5 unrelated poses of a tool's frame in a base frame.
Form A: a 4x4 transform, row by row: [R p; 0 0 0 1], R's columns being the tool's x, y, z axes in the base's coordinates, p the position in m. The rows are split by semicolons.
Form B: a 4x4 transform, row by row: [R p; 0 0 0 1], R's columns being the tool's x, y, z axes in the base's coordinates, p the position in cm. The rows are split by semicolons. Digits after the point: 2 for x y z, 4 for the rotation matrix.
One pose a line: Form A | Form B
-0.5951, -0.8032, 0.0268, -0.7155; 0.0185, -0.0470, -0.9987, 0.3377; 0.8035, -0.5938, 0.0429, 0.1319; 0, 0, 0, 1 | -0.5951, -0.8032, 0.0268, -71.55; 0.0185, -0.0470, -0.9987, 33.77; 0.8035, -0.5938, 0.0429, 13.19; 0, 0, 0, 1
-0.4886, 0.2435, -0.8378, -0.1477; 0.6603, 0.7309, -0.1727, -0.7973; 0.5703, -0.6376, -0.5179, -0.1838; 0, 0, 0, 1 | -0.4886, 0.2435, -0.8378, -14.77; 0.6603, 0.7309, -0.1727, -79.73; 0.5703, -0.6376, -0.5179, -18.38; 0, 0, 0, 1
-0.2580, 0.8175, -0.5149, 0.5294; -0.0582, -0.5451, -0.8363, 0.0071; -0.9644, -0.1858, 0.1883, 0.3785; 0, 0, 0, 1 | -0.2580, 0.8175, -0.5149, 52.94; -0.0582, -0.5451, -0.8363, 0.71; -0.9644, -0.1858, 0.1883, 37.85; 0, 0, 0, 1
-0.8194, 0.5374, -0.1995, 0.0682; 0.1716, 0.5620, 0.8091, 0.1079; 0.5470, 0.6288, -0.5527, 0.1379; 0, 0, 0, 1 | -0.8194, 0.5374, -0.1995, 6.82; 0.1716, 0.5620, 0.8091, 10.79; 0.5470, 0.6288, -0.5527, 13.79; 0, 0, 0, 1
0.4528, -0.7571, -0.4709, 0.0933; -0.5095, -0.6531, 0.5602, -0.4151; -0.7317, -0.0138, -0.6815, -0.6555; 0, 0, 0, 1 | 0.4528, -0.7571, -0.4709, 9.33; -0.5095, -0.6531, 0.5602, -41.51; -0.7317, -0.0138, -0.6815, -65.55; 0, 0, 0, 1
